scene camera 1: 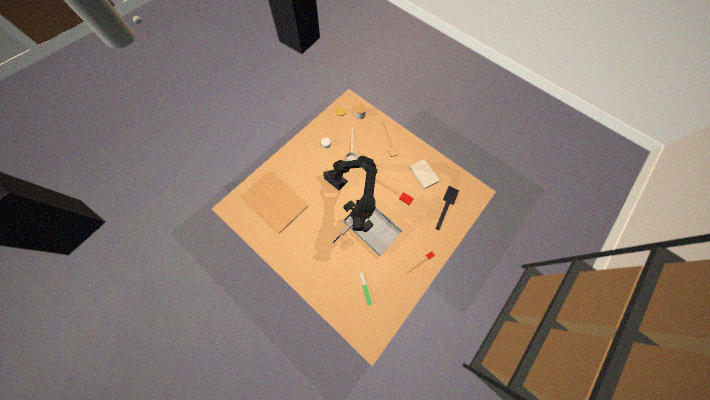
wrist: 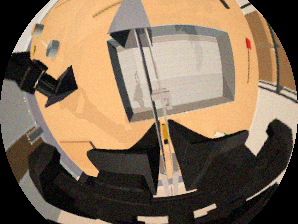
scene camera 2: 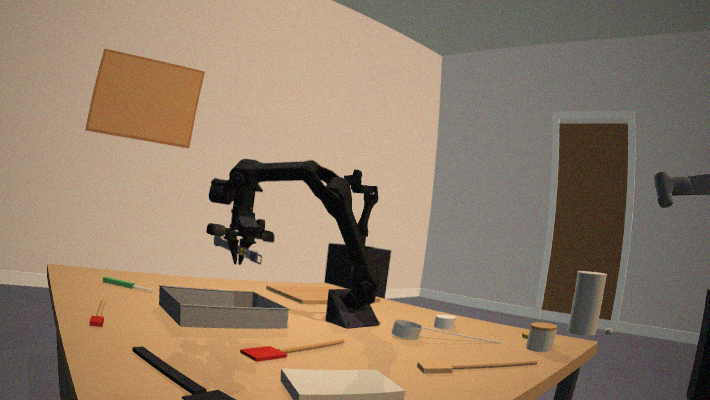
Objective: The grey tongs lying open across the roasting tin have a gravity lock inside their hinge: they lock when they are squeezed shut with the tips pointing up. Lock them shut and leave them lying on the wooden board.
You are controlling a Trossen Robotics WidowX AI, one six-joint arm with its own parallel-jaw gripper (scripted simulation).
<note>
In view: my gripper (scene camera 2: 237, 264), a red spatula (scene camera 2: 264, 353), a grey roasting tin (scene camera 2: 189, 307) and a wooden board (scene camera 1: 278, 205).
My gripper is seen too in the wrist view (wrist: 163, 123). The grey roasting tin is seen too in scene camera 1 (scene camera 1: 384, 231) and in the wrist view (wrist: 195, 64). The wooden board also shows in scene camera 2 (scene camera 2: 304, 295).
</note>
